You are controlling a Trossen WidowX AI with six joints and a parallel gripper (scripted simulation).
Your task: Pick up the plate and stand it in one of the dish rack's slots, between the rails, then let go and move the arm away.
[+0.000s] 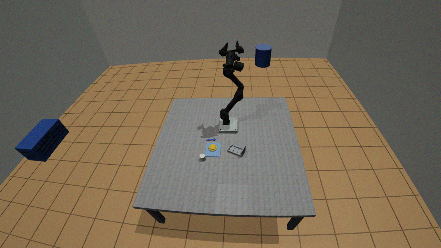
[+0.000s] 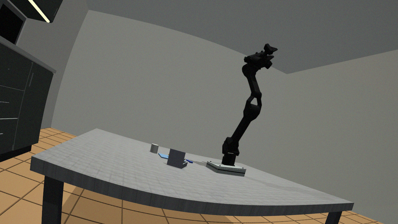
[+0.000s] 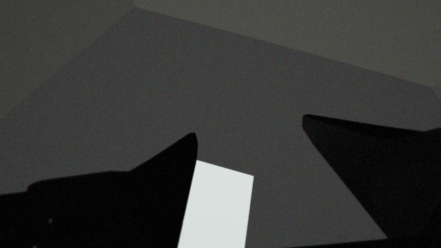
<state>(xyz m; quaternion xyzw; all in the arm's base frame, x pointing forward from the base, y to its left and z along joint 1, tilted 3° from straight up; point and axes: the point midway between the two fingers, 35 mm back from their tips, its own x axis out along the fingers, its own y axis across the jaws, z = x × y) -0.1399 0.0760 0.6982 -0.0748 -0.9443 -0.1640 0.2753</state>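
My gripper tip is now 750 mm above the yellow plate, 430 mm short of it and 140 mm to the left of it. Also, from my gripper tip: light blue mat 760 mm below, 440 mm ahead, 140 mm to the right; then blue spoon 760 mm below, 330 mm ahead, 170 mm to the right; then grey dish rack 740 mm below, 440 mm ahead, 60 mm to the left.
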